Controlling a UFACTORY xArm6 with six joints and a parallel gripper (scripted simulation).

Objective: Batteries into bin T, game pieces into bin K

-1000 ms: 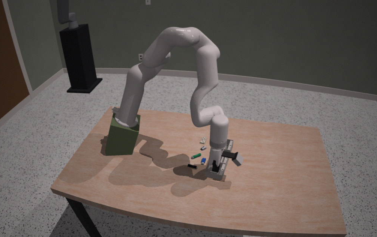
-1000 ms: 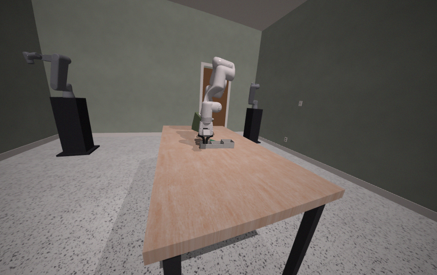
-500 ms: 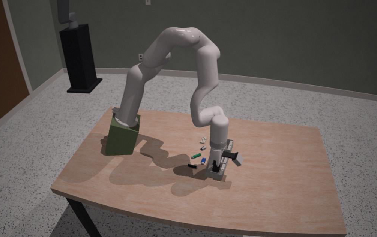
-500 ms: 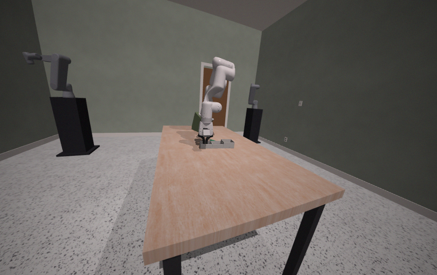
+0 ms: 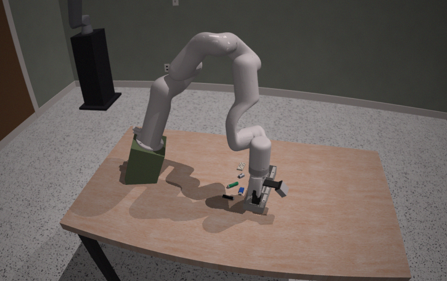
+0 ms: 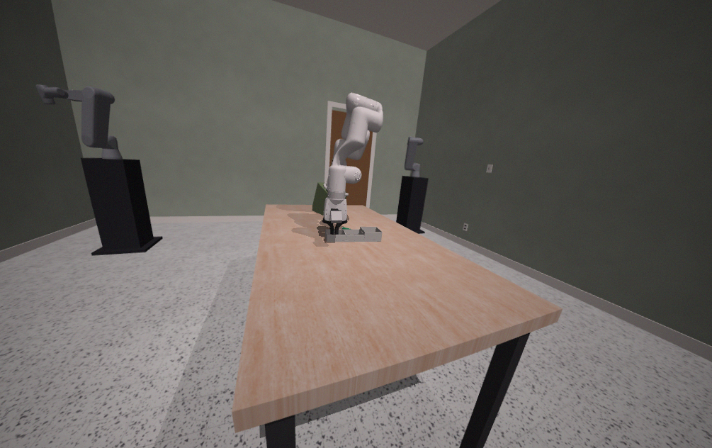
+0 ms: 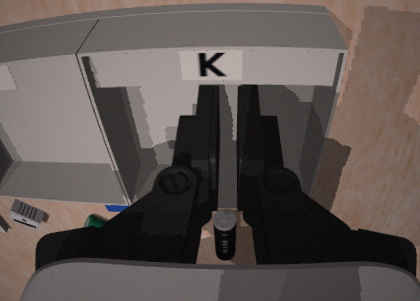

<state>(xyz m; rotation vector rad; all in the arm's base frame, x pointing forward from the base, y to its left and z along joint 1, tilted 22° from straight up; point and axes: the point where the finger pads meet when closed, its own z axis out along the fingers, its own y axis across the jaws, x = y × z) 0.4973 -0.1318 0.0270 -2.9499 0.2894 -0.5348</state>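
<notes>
Right now my hand is 9 cm to the right of the bin, 1 cm short of it and 1 cm above it. Also, from my hand: black battery 12 cm behind, 3 cm below, 2 cm to the left; green battery 11 cm behind, 10 cm to the left, 3 cm below; blue item 7 cm to the left, 7 cm behind, 3 cm below.
</notes>
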